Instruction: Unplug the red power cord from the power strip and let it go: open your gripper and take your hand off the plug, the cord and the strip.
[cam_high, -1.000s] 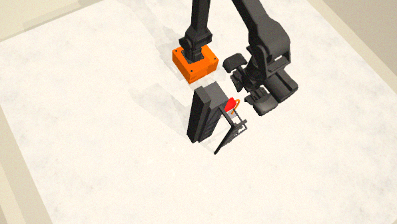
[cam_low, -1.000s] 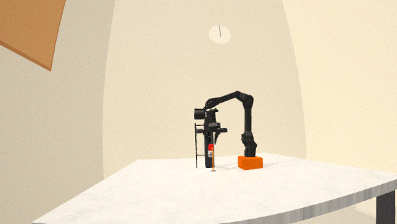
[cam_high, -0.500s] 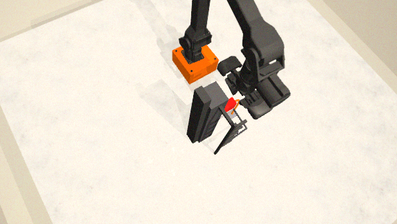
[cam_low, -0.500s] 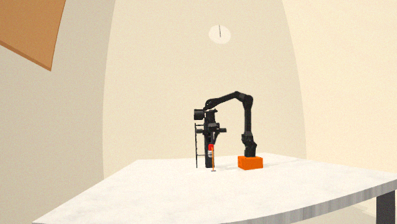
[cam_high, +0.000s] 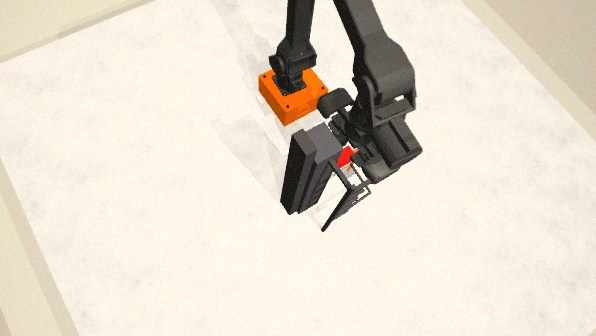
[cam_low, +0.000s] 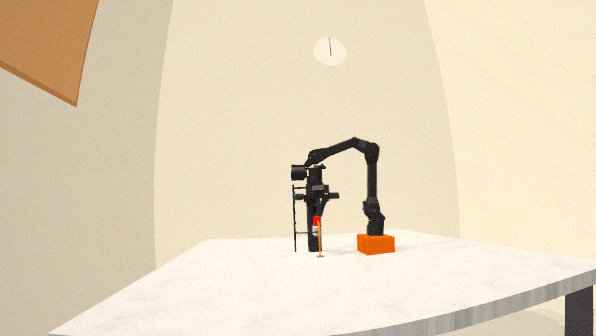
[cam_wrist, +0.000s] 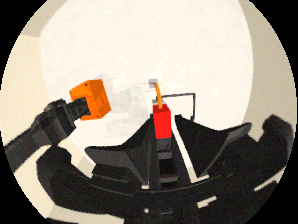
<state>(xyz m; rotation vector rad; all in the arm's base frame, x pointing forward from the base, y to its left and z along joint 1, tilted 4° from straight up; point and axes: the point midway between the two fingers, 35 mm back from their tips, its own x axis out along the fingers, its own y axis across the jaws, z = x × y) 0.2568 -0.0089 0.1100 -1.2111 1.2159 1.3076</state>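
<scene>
My gripper tip is now 3 cm to the left of the red plug and 1 cm above it.
</scene>
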